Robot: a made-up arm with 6 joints. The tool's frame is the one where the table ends. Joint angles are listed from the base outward.
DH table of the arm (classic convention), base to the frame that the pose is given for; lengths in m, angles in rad. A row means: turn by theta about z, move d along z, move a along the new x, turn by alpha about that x. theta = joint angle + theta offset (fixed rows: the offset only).
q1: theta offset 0; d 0.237; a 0; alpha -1.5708
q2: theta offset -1.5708; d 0; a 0.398; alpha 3.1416
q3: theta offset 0; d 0; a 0; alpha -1.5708
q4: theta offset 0; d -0.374; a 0; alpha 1.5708
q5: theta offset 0; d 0.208; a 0; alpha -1.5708
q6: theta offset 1.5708; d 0; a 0; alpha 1.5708
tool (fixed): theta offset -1.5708; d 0; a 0; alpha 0
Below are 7 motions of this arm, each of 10 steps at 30 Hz.
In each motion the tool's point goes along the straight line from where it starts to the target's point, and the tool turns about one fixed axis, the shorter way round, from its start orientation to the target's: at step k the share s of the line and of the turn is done. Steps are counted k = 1, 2, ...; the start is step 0. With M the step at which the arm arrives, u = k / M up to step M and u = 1 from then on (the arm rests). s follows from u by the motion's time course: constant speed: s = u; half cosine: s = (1 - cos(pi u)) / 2; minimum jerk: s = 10 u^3 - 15 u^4 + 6 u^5.
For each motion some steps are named. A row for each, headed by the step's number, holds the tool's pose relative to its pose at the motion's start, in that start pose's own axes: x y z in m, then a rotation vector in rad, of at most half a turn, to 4 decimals.
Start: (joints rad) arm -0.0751 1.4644 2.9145 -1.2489 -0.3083 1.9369
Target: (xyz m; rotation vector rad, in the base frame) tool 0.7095 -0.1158 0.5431 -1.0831 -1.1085 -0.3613
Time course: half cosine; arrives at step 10
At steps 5, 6, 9, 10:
5: -0.0302 0.0394 -0.0295 -0.1063 0.0777 0.0893
6: -0.0396 0.0515 -0.0387 -0.1392 0.1016 0.1169
9: -0.0590 0.0768 -0.0576 -0.2075 0.1515 0.1743
10: -0.0605 0.0787 -0.0591 -0.2127 0.1553 0.1786

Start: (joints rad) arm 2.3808 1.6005 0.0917 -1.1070 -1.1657 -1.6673
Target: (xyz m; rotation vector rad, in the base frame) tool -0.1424 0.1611 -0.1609 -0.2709 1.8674 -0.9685
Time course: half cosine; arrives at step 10
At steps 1, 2, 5, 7, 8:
1: 0.0017 -0.0008 -0.0003 -0.0021 0.0074 0.0080
2: 0.0067 -0.0030 -0.0011 -0.0082 0.0289 0.0311
5: 0.0350 -0.0156 -0.0057 -0.0430 0.1512 0.1627
7: 0.0555 -0.0248 -0.0091 -0.0682 0.2401 0.2583
8: 0.0633 -0.0283 -0.0104 -0.0777 0.2736 0.2943

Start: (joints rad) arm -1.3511 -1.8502 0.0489 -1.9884 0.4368 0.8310
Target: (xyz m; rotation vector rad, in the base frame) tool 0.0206 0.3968 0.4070 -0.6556 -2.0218 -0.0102
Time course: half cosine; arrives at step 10
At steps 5, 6, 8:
5: -0.0623 0.0311 0.0274 -0.0946 -0.0543 0.2022
6: -0.0816 0.0408 0.0359 -0.1239 -0.0710 0.2647
8: -0.1127 0.0563 0.0496 -0.1712 -0.0981 0.3657

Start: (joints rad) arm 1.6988 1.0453 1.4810 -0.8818 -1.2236 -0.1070
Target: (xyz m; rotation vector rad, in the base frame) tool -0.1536 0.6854 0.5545 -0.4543 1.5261 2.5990
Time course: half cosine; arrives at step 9
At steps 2, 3, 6, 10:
2: 0.0084 0.0248 -0.0060 -0.0135 0.0502 0.0444
3: 0.0180 0.0529 -0.0129 -0.0288 0.1072 0.0949
6: 0.0540 0.1588 -0.0386 -0.0865 0.3217 0.2848
10: 0.0720 0.2117 -0.0514 -0.1153 0.4290 0.3797

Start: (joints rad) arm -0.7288 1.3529 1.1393 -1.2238 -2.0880 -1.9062
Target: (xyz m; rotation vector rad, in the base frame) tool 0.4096 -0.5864 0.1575 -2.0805 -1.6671 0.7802
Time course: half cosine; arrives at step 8
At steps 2, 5, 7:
2: -0.0127 -0.0159 -0.0039 -0.0069 0.0002 0.0025
5: -0.0602 -0.0751 -0.0186 -0.0324 0.0008 0.0116
7: -0.0837 -0.1045 -0.0259 -0.0450 0.0011 0.0162

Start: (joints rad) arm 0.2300 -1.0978 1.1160 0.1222 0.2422 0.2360
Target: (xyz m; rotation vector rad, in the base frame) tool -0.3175 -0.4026 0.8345 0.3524 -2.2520 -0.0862
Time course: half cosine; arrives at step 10
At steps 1, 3, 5, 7, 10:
1: -0.0018 -0.0006 -0.0062 0.0055 0.0046 -0.0030
3: -0.0149 -0.0052 -0.0520 0.0465 0.0388 -0.0252
5: -0.0362 -0.0126 -0.1260 0.1127 0.0942 -0.0612
7: -0.0575 -0.0199 -0.2001 0.1790 0.1496 -0.0971
10: -0.0725 -0.0251 -0.2521 0.2254 0.1884 -0.1224

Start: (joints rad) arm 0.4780 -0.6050 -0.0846 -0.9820 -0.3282 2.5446
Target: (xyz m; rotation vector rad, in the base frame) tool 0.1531 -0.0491 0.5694 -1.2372 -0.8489 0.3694
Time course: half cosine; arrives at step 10
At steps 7, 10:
7: -0.0586 0.0044 0.0176 0.1658 -0.0251 -0.0403
10: -0.0738 0.0056 0.0222 0.2088 -0.0317 -0.0507

